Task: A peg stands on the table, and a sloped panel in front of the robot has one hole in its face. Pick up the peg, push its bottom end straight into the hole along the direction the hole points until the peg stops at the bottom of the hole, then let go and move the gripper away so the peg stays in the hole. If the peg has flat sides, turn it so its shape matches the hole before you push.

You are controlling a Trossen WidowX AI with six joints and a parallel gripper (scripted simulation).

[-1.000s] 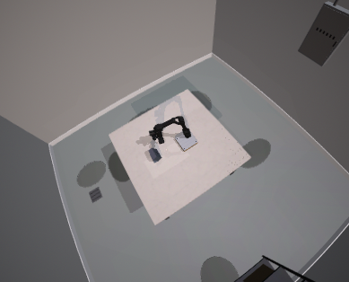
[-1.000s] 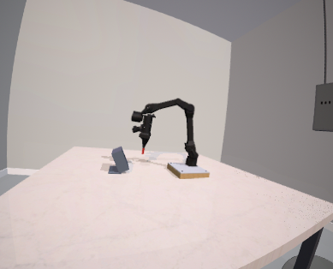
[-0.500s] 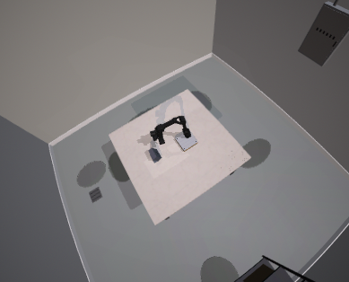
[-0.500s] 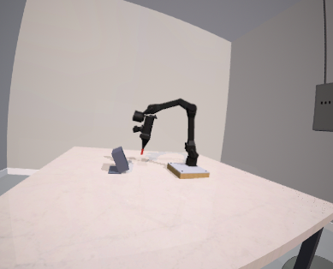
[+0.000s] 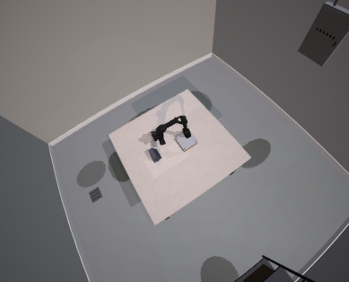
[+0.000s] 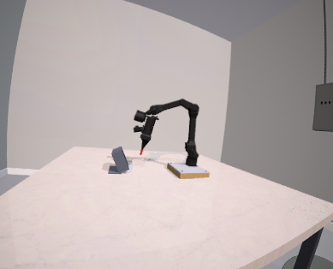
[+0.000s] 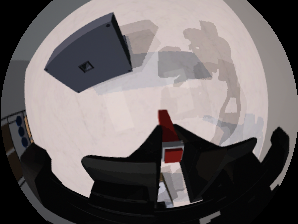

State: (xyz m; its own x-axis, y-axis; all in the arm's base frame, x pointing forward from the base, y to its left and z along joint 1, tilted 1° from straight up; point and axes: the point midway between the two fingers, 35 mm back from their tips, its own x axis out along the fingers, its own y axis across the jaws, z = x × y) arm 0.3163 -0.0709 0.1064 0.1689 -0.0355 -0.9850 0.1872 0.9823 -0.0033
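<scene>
Right now my gripper tip is 13 cm short of the panel, 9 cm to the right of it and 5 cm above it. The rest, counted from my gripper tip: peg 2 cm above.
</scene>
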